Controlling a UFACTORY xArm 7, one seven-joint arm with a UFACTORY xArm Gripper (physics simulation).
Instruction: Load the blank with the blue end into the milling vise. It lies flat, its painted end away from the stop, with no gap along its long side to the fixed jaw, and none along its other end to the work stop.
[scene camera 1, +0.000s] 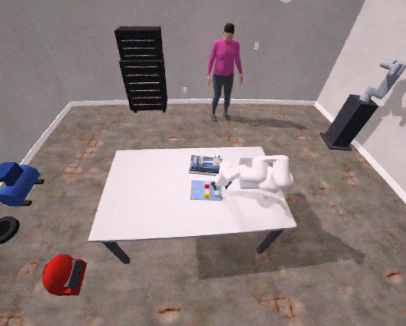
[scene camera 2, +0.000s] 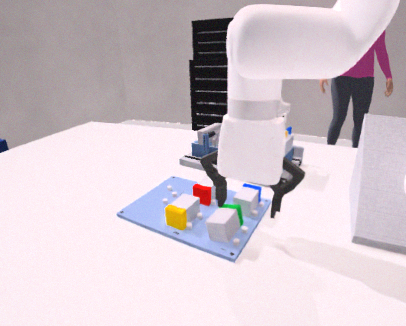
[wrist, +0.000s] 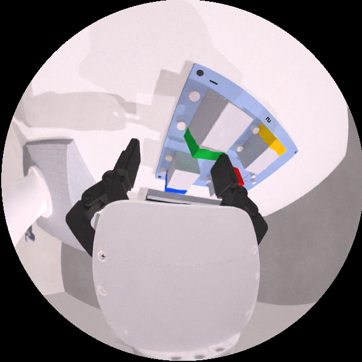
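Observation:
The blank with the blue end (scene camera 2: 245, 200) (wrist: 183, 171) lies on the blue board (scene camera 1: 197, 193) (scene camera 2: 142, 210) (wrist: 241, 98), its blue end towards the vise. My gripper (scene camera 1: 221, 186) (scene camera 2: 248, 209) (wrist: 179, 155) is open and empty, above the board's edge near this blank. In the wrist view one fingertip shows off the board and the other over it; the exact height is hard to tell. The milling vise (scene camera 1: 202, 165) (scene camera 2: 202, 148) stands behind the board, partly hidden by the arm; its base edge (wrist: 182, 197) shows in the wrist view. Its jaws and stop cannot be made out clearly.
Blanks with a green end (scene camera 2: 223, 225) (wrist: 227, 125), a yellow end (scene camera 2: 176, 217) (wrist: 272, 140) and a red end (scene camera 2: 202, 194) (wrist: 238, 176) are on the board, among small white pegs. A grey block (scene camera 2: 382, 185) (wrist: 60, 175) stands by the arm's base.

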